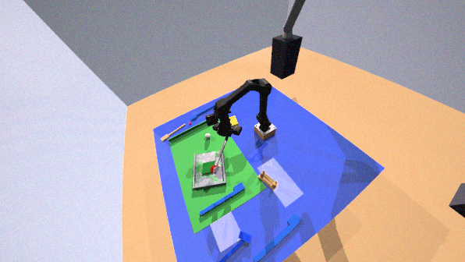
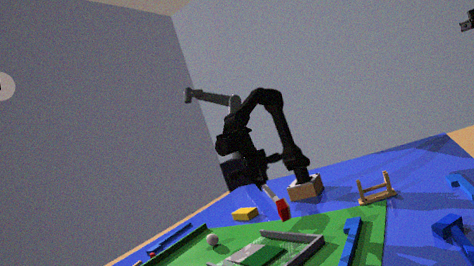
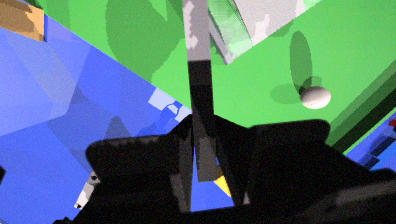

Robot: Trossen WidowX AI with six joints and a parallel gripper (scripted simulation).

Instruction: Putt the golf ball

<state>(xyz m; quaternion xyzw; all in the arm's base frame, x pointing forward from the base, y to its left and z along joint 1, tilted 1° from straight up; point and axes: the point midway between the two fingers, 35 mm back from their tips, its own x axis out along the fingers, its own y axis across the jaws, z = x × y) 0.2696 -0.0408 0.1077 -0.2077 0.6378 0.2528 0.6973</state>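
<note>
The yellow block lies 20 cm to the right of my gripper tip, 13 cm behind it and 11 cm below it. From my gripper tip the other things lie so: white golf ball (18 cm to the right, 12 cm ahead, 11 cm below); grey frame (22 cm ahead, 12 cm below, 8 cm to the left); wooden rack (34 cm to the left, 9 cm below, 6 cm behind).
</note>
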